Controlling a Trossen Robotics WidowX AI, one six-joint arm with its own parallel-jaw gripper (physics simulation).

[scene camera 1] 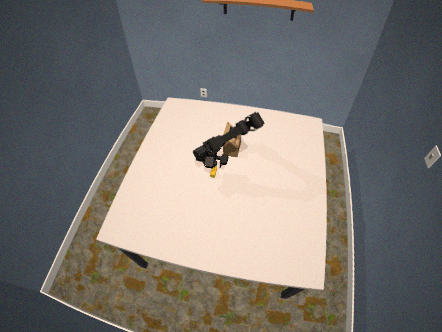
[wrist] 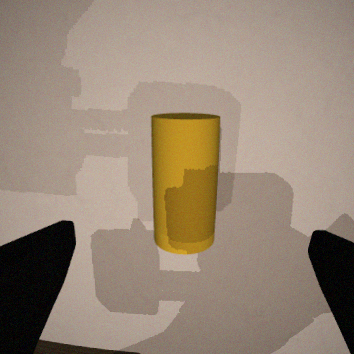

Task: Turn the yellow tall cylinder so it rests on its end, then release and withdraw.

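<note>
The yellow tall cylinder [scene camera 1: 213, 172] [wrist: 185, 150] lies on its side on the pale table [scene camera 1: 200, 220] [wrist: 280, 60]. In the wrist view its long axis runs up and down the picture, and one flat end shows as a thin dark ellipse at the top. My gripper [scene camera 1: 217, 160] [wrist: 195, 238] is open and empty. It hangs above the table over the near part of the cylinder, with one finger on either side and a wide gap to each. In the scene view the gripper hides part of the cylinder.
A brown wooden block [scene camera 1: 231, 148] stands behind the gripper, partly under the arm [scene camera 1: 227, 137]. A dark brown edge [wrist: 85, 348] shows at the bottom left of the wrist view. An orange shelf [scene camera 1: 260, 4] hangs on the back wall. Arm shadows fall across the table.
</note>
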